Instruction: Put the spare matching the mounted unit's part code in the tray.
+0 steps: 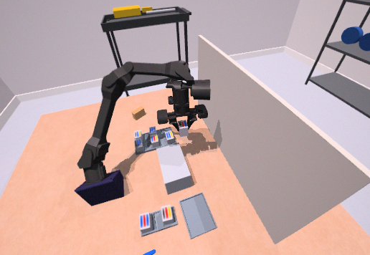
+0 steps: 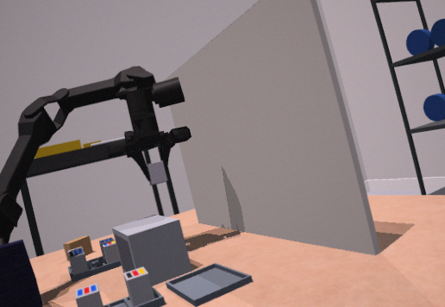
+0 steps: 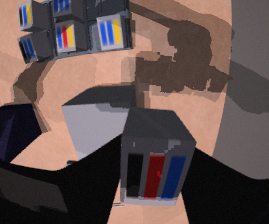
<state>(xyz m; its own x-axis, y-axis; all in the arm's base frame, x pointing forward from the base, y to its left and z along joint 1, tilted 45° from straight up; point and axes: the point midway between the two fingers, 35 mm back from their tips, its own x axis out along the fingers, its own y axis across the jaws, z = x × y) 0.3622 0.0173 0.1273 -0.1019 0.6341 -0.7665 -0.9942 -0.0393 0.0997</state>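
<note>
Right now the tray is 1 cm behind my gripper tip, 26 cm to the right of it and 17 cm below it. The rest, counted from my gripper tip: rack: 15 cm behind, 25 cm to the right, 17 cm below; then tall grey panel: 18 cm ahead, 6 cm to the right, 5 cm above; then mounted unit: 7 cm behind, 7 cm to the right, 12 cm below.
</note>
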